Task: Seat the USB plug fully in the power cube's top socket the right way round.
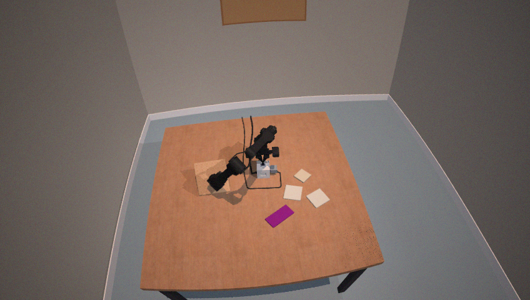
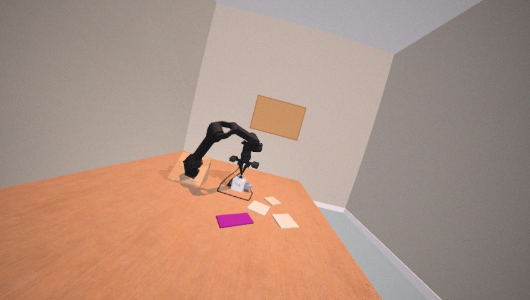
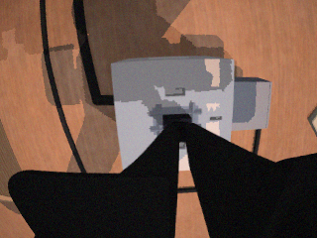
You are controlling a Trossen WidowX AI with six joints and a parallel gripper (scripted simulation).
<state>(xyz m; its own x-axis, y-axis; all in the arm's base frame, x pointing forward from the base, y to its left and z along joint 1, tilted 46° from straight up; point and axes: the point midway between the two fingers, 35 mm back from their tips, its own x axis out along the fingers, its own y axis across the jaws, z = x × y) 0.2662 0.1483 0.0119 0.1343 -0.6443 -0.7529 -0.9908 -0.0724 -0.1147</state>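
Now: gripper tip 2 cm above the USB plug. Also, from my gripper tip: magenta card (7 cm ahead, 32 cm to the right, 10 cm below); USB socket (4 cm below).
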